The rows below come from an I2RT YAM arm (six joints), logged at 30 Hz.
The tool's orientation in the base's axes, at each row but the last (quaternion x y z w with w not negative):
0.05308, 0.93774, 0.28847, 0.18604
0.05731, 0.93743, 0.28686, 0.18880
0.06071, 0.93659, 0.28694, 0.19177
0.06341, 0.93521, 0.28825, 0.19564
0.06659, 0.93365, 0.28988, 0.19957
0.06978, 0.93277, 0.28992, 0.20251
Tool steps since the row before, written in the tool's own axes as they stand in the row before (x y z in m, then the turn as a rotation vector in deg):
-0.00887, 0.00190, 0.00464, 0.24, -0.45, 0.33
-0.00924, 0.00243, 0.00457, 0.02, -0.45, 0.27
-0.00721, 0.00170, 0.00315, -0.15, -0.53, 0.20
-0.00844, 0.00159, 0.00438, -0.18, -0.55, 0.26
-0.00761, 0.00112, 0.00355, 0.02, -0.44, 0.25
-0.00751, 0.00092, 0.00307, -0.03, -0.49, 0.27
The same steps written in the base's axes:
0.00995, 0.00216, 0.00034, -0.09, -0.15, -0.58
0.01029, 0.00238, 0.00083, 0.09, -0.23, -0.46
0.00787, 0.00141, 0.00089, 0.21, -0.37, -0.40
0.00950, 0.00161, 0.00036, 0.27, -0.36, -0.45
0.00841, 0.00092, 0.00051, 0.08, -0.23, -0.44
0.00812, 0.00047, 0.00075, 0.13, -0.27, -0.47

